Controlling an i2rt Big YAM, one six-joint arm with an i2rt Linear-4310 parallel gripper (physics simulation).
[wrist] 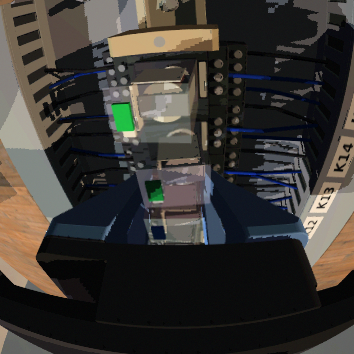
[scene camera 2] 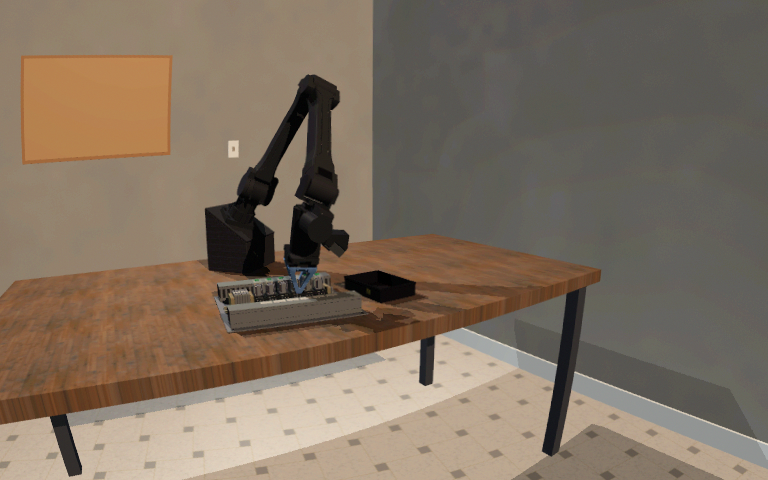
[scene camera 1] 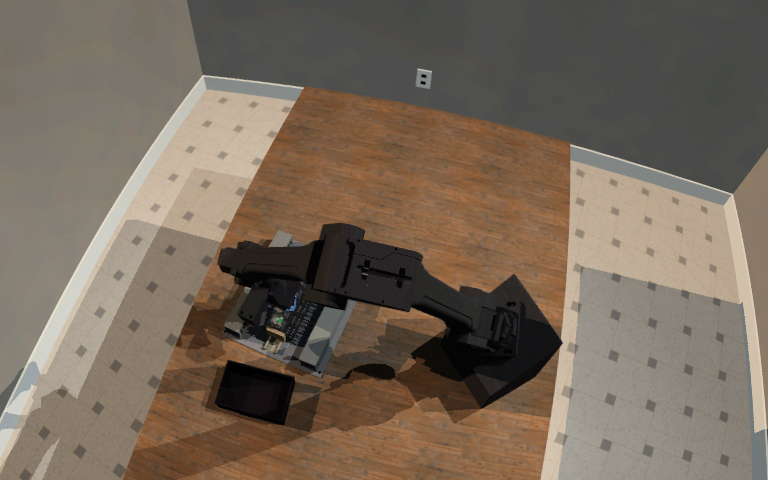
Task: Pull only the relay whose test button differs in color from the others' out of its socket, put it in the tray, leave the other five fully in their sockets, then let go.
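Where they show: gripper, between the fingertips: [wrist: 175, 173] [scene camera 2: 297, 290] [scene camera 1: 288, 306]; arm's base, origin of its link: [scene camera 2: 237, 220] [scene camera 1: 500, 328].
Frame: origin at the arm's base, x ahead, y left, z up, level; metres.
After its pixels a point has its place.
The relay with a blue test button [wrist: 181, 231] {y -0.017, x 0.478, z -0.101 m} stands in the relay row, behind the green-button relay [wrist: 181, 189] {y 0.013, x 0.483, z -0.106 m} in the wrist view; its base is hidden. My gripper [scene camera 1: 292, 301] {y 0.011, x 0.477, z -0.121 m} [scene camera 2: 299, 288] {y 0.011, x 0.477, z -0.121 m} [wrist: 175, 173] {y 0.011, x 0.477, z -0.121 m} points down over the row, shut on the blue-button relay. The fingers' lower parts show through the green-button relay's clear cover. Another green-button relay [wrist: 162, 102] {y 0.068, x 0.490, z -0.088 m} stands nearer the tan end stop. More green-topped relays [scene camera 2: 269, 285] {y -0.062, x 0.482, z -0.097 m} stand along the row; the farther ones are hidden in the wrist view. The black tray [scene camera 1: 288, 399] {y 0.233, x 0.406, z -0.121 m} [scene camera 2: 390, 291] {y 0.217, x 0.569, z -0.132 m} stands beside the panel and looks empty.
The tan end stop [wrist: 165, 42] {y 0.083, x 0.488, z -0.116 m} closes the row. Slotted grey wire ducts [scene camera 1: 317, 338] [scene camera 2: 294, 314] run along both sides of the row. Blue and black wires [wrist: 260, 130] {y 0.029, x 0.526, z -0.132 m} run from the sockets. Labels such as K14 [wrist: 342, 158] {y 0.023, x 0.570, z -0.113 m} line one duct. The arm's base [scene camera 1: 512, 367] {y 0.078, x -0.044, z -0.013 m} [scene camera 2: 226, 243] {y -0.057, x 0.054, z -0.063 m} stands on the table.
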